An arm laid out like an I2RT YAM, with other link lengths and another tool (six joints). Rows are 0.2 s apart.
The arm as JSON. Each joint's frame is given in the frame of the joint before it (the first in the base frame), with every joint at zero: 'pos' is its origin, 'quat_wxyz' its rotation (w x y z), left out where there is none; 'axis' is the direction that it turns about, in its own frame. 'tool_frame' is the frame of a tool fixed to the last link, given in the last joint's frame.
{
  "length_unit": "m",
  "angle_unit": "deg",
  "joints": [
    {
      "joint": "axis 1",
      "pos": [
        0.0,
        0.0,
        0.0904
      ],
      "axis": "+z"
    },
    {
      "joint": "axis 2",
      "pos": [
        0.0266,
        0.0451,
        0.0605
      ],
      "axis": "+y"
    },
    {
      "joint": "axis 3",
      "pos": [
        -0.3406,
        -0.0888,
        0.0
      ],
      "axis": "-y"
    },
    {
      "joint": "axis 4",
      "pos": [
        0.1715,
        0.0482,
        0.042
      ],
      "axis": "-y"
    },
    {
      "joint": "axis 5",
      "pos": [
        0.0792,
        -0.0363,
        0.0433
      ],
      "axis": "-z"
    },
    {
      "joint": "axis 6",
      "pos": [
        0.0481,
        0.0,
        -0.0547
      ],
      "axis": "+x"
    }
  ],
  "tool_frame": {
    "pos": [
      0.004,
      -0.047,
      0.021
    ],
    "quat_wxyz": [
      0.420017,
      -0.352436,
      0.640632,
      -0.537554
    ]
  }
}
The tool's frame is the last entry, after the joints.
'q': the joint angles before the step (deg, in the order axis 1, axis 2, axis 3, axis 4, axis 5, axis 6). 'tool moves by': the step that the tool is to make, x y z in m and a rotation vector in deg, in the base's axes. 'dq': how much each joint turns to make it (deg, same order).
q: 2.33, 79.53, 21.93, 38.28, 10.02, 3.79
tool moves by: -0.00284, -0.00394, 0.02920, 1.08, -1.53, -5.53
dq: 0.15, -3.94, 9.49, -12.47, 5.05, 2.86
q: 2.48, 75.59, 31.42, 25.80, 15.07, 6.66
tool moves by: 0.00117, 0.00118, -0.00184, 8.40, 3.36, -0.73
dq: 0.42, -0.54, 5.45, -11.07, -1.98, 8.65
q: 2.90, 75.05, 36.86, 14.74, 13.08, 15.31
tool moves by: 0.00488, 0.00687, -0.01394, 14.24, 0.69, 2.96
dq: 0.19, 0.43, 1.18, -2.55, -8.43, 11.98
